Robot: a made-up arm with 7 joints.
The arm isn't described. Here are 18 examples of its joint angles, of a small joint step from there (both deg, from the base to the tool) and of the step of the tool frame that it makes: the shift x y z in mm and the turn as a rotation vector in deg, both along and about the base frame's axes.
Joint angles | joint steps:
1: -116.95 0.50 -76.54 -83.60 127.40 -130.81 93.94 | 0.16 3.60 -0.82 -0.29 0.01 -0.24 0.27
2: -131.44 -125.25 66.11 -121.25 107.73 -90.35 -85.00 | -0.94 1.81 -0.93 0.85 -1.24 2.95 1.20
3: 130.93 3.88 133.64 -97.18 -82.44 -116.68 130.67 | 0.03 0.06 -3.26 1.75 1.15 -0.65 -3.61
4: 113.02 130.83 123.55 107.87 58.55 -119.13 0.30 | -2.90 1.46 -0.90 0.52 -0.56 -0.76 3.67
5: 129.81 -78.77 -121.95 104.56 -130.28 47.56 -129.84 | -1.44 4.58 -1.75 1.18 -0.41 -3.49 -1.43
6: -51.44 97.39 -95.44 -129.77 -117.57 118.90 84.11 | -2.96 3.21 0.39 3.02 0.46 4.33 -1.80
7: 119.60 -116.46 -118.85 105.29 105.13 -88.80 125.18 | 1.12 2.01 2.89 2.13 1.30 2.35 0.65
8: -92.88 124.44 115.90 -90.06 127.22 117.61 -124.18 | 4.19 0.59 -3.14 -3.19 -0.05 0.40 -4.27
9: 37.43 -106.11 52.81 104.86 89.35 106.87 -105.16 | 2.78 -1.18 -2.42 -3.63 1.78 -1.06 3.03
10: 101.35 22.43 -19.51 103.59 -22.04 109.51 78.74 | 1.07 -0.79 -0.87 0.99 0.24 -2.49 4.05
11: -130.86 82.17 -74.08 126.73 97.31 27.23 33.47 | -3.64 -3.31 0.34 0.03 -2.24 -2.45 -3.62
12: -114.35 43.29 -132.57 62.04 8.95 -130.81 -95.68 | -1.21 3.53 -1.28 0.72 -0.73 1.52 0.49
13: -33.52 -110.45 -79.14 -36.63 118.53 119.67 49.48 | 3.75 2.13 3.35 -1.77 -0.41 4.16 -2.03
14: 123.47 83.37 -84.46 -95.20 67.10 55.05 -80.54 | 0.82 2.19 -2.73 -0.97 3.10 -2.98 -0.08
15: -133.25 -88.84 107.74 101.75 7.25 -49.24 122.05 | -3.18 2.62 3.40 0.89 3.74 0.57 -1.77
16: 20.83 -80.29 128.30 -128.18 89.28 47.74 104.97 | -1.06 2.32 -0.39 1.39 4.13 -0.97 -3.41
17: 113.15 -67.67 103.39 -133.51 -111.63 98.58 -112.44 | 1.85 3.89 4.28 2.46 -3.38 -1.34 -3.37
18: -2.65 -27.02 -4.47 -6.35 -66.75 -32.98 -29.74 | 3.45 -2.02 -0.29 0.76 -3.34 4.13 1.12
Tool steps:
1: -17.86 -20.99 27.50 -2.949 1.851 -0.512
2: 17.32 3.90 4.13 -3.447 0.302 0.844
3: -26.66 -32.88 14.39 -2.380 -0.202 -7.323
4: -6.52 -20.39 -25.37 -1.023 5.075 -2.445
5: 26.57 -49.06 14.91 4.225 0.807 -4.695
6: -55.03 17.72 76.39 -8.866 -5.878 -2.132
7: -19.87 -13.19 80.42 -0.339 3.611 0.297
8: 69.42 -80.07 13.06 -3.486 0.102 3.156
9: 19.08 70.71 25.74 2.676 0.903 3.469
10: 5.08 -7.44 3.20 3.243 -0.335 3.273
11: 27.08 -2.16 43.09 0.940 -2.944 1.662
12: 19.09 37.60 -18.63 -5.179 0.025 -3.259
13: -15.56 49.83 65.01 7.285 -1.319 2.369
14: -3.51 -6.76 37.66 -0.012 7.110 1.116
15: -46.37 68.17 -1.99 -6.462 -5.556 -2.481
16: -16.36 -27.10 14.43 -0.526 1.136 -1.909
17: 24.34 1.02 -4.76 0.233 8.160 9.610
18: -2.76 20.10 10.67 2.329 -2.491 -0.398
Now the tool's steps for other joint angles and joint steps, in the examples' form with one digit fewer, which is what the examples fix.
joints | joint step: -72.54 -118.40 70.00 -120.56 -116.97 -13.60 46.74 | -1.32 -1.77 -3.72 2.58 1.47 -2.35 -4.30
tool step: 34.5 -18.4 -8.1 -0.75 5.62 3.57
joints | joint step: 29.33 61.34 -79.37 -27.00 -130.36 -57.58 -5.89 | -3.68 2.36 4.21 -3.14 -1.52 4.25 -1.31
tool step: -28.4 67.4 5.5 -4.58 -4.27 0.69
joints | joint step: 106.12 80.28 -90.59 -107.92 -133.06 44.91 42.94 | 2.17 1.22 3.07 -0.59 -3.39 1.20 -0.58
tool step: -90.1 -18.6 30.8 2.85 -5.29 5.41
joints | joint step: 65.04 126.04 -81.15 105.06 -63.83 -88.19 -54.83 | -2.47 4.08 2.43 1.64 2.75 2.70 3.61
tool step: 0.1 24.1 -13.6 5.58 -6.06 -1.91
